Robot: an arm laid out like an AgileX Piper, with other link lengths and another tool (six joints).
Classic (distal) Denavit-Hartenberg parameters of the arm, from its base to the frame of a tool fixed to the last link. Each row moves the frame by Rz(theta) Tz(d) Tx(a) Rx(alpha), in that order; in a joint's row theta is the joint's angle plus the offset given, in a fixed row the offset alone. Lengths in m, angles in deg.
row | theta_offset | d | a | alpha
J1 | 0 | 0.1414 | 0 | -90
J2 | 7.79 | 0 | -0.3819 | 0
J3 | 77.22 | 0 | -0.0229 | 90
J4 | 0 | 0.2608 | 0 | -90
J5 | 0 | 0 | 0 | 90
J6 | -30.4 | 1.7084 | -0.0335 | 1
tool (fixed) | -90 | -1.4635 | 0 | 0
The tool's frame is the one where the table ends.
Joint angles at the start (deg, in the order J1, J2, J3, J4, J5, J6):
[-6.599, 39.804, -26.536, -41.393, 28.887, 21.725]
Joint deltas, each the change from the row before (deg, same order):
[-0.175, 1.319, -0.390, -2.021, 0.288, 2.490]
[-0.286, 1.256, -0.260, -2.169, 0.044, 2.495]
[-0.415, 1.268, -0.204, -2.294, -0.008, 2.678]
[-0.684, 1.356, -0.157, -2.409, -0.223, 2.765]
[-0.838, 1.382, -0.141, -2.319, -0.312, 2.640]
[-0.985, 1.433, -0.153, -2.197, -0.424, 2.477]
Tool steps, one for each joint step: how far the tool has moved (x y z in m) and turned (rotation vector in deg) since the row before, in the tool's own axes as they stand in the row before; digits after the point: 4 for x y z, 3 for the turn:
[0.0042, 0.0005, 0.0052, -1.159, 0.386, 0.484]
[0.0041, 0.0003, 0.0053, -1.007, 0.516, 0.384]
[0.0043, 0.0006, 0.0056, -1.053, 0.607, 0.483]
[0.0045, 0.0007, 0.0062, -1.073, 0.701, 0.537]
[0.0043, 0.0008, 0.0064, -1.074, 0.680, 0.533]
[0.0041, 0.0007, 0.0067, -1.056, 0.626, 0.519]

